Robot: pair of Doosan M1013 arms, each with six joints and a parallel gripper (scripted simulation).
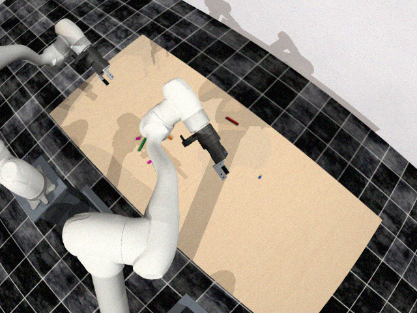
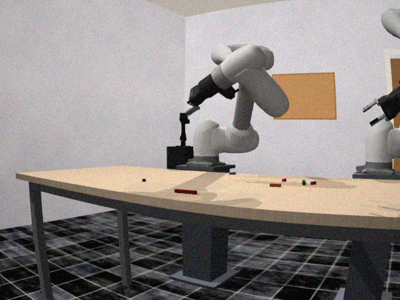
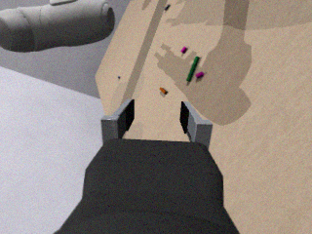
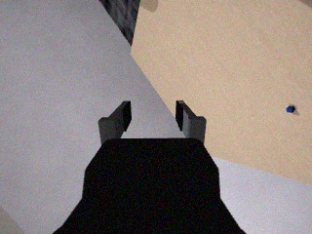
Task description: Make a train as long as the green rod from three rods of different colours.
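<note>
Now: left hand 68 cm to the left of the grey rod, 24 cm above it and 23 cm past it. Round my left hand: orange rod 34 cm to the right, 24 cm below, 6 cm ahead; then red rod 50 cm to the right, 34 cm ahead, 24 cm below; then green rod 27 cm to the right, 24 cm below, 6 cm behind.
</note>
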